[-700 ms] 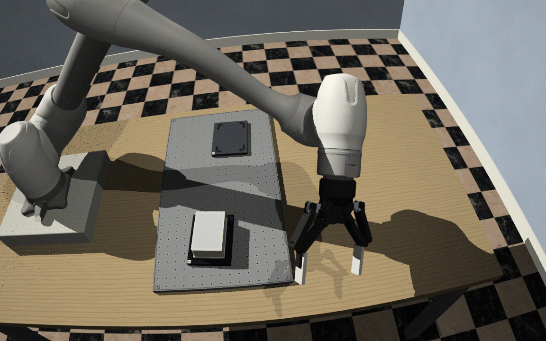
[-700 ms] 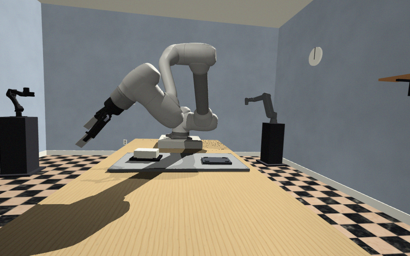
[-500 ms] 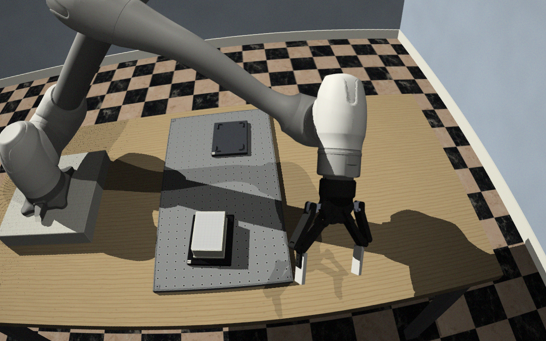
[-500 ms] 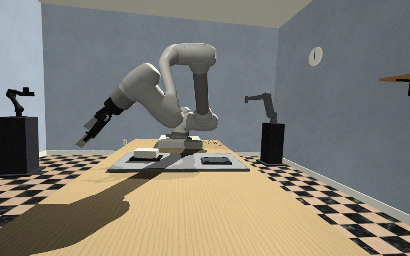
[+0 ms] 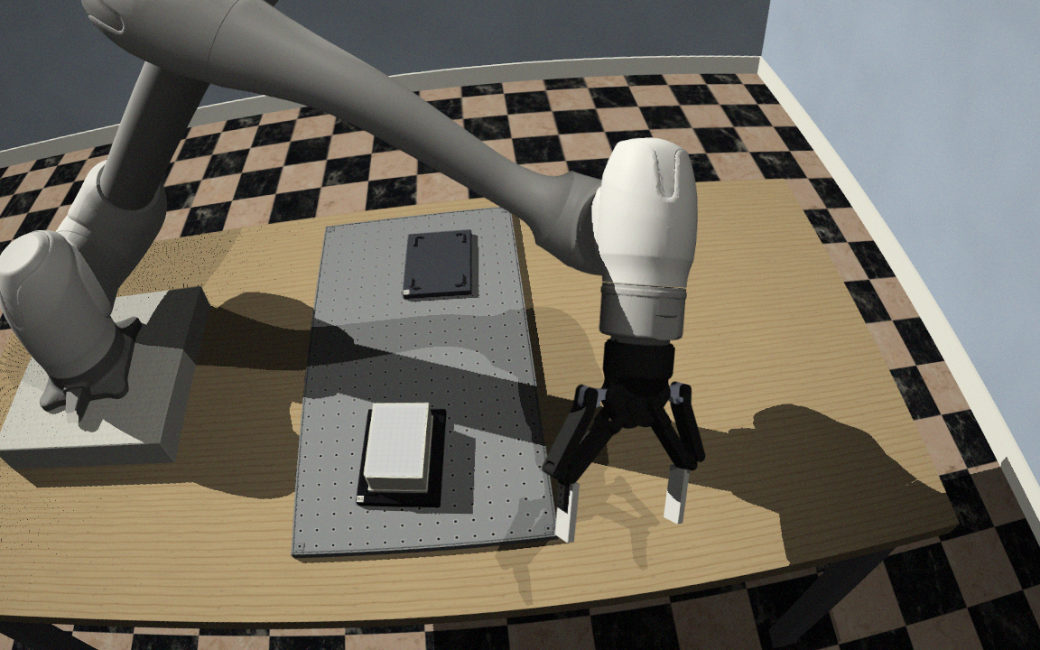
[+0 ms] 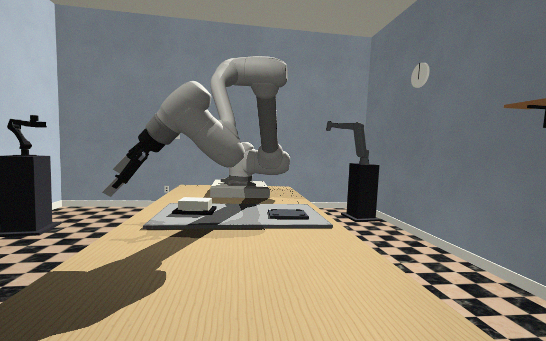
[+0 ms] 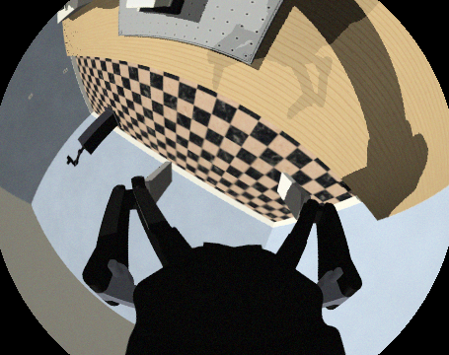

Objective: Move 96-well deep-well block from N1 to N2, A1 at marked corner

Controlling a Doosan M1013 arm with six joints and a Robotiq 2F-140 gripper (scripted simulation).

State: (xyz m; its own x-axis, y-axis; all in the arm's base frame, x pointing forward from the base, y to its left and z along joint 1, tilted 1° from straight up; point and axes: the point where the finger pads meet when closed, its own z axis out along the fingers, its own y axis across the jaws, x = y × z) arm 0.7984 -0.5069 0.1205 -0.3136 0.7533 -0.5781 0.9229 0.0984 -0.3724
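Right now my hand is 25 cm past the white deep-well block, 24 cm to the right of it and 14 cm above it. Also, from my hand: plate nest (25 cm behind, 24 cm to the left, 16 cm below).
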